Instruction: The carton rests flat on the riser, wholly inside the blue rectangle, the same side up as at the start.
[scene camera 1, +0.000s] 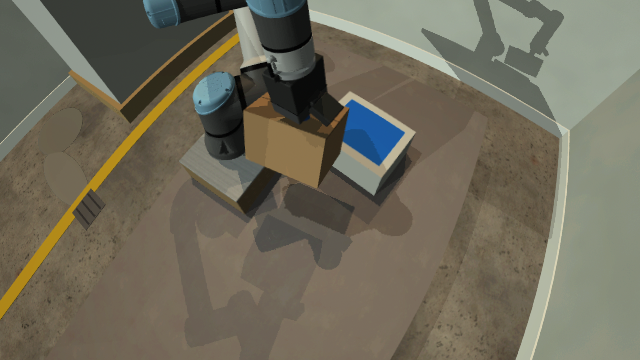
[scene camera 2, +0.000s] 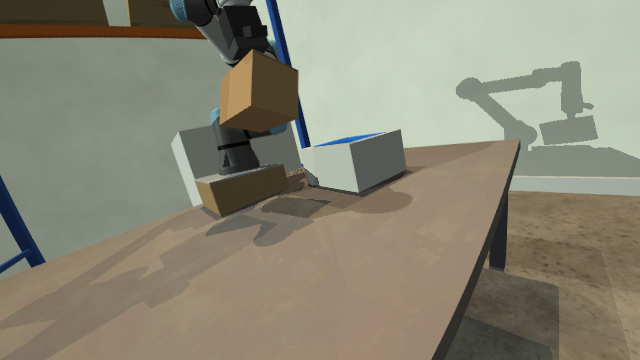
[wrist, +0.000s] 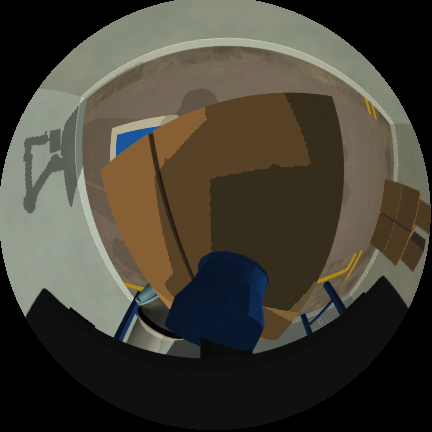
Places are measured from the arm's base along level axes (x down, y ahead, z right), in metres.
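Where they show: hand at its tool point: (wrist: 217, 263); arm's base at its link origin: (scene camera 1: 228, 139) (scene camera 2: 240, 170).
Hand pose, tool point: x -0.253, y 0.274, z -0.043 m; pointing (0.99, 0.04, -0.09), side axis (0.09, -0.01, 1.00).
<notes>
Things, the pixels of their top centre, and the offset from my tool point. Level surfaces: height alone.
- brown carton at its top centre: (wrist: 233, 322) (scene camera 1: 292, 108) (scene camera 2: 249, 65) dx -0.024, dy -0.021, dz +0.009 m
- white riser at its top centre: (wrist: 135, 168) (scene camera 1: 364, 129) (scene camera 2: 346, 139) dx +0.228, dy +0.049, dz -0.205 m
- blue rectangle at its top centre: (wrist: 135, 168) (scene camera 1: 364, 129) (scene camera 2: 346, 139) dx +0.228, dy +0.049, dz -0.205 m
- table at its surface level: dx +0.348 m
The brown carton (scene camera 1: 285, 150) (scene camera 2: 275, 85) (wrist: 250, 140) hangs in the air, slightly tilted, its seamed top facing up. My gripper (scene camera 1: 306, 119) (scene camera 2: 242, 42) (wrist: 227, 300) has its blue suction cup on the carton's top, off the middle in the wrist view; the contact is hidden in scene camera 2. The white riser (scene camera 1: 357, 177) (scene camera 2: 327, 170) (wrist: 142, 125) stands on the table, with the blue rectangle (scene camera 1: 377, 130) (scene camera 2: 352, 139) (wrist: 129, 142) on its top. The carton is apart from the riser, towards the arm's base, and hides part of the rectangle in scene camera 1.
The arm's base stands on a wood-sided plinth (scene camera 1: 242, 182) (scene camera 2: 245, 192), close beside the carton in scene camera 1. The table (scene camera 1: 300, 320) (scene camera 2: 325, 300) extends in front. A blue rack post (scene camera 2: 282, 40) rises behind the arm. Stacked boxes (wrist: 397, 215) show at the right of the wrist view.
</notes>
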